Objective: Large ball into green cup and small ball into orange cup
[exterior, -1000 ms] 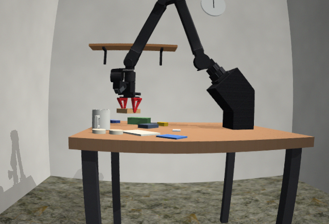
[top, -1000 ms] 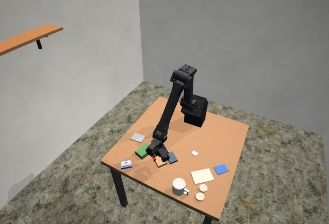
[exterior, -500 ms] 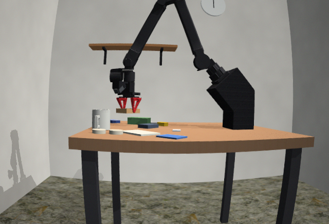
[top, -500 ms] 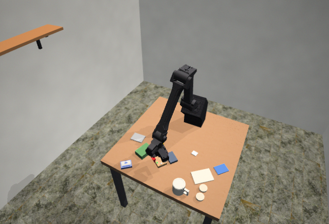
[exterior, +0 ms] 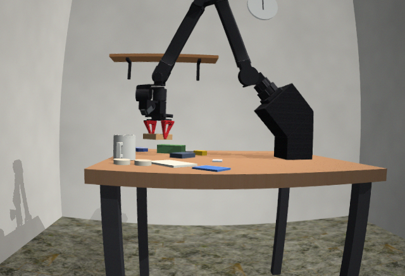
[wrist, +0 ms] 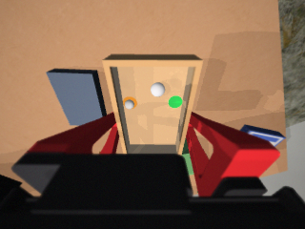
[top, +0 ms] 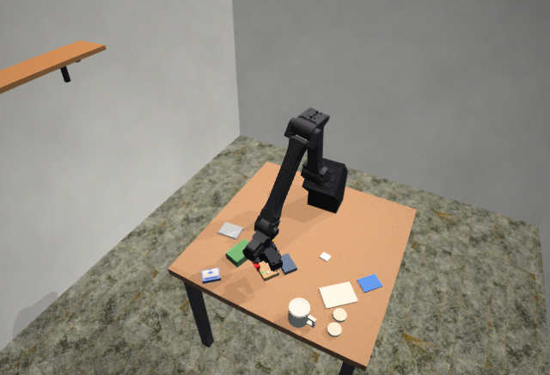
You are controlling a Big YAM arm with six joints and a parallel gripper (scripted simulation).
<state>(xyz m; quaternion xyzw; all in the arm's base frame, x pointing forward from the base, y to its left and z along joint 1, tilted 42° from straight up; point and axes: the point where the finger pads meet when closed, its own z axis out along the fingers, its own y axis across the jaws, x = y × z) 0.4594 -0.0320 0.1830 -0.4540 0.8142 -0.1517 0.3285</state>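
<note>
My hand is 10 mm above the wooden puzzle. From my hand the other things lie so: yellow block: 170 mm behind, 100 mm to the right, 70 mm below; dark blue block: 100 mm behind, 70 mm below, 40 mm to the left; green block: 160 mm to the right, 60 mm below, 40 mm behind.
</note>
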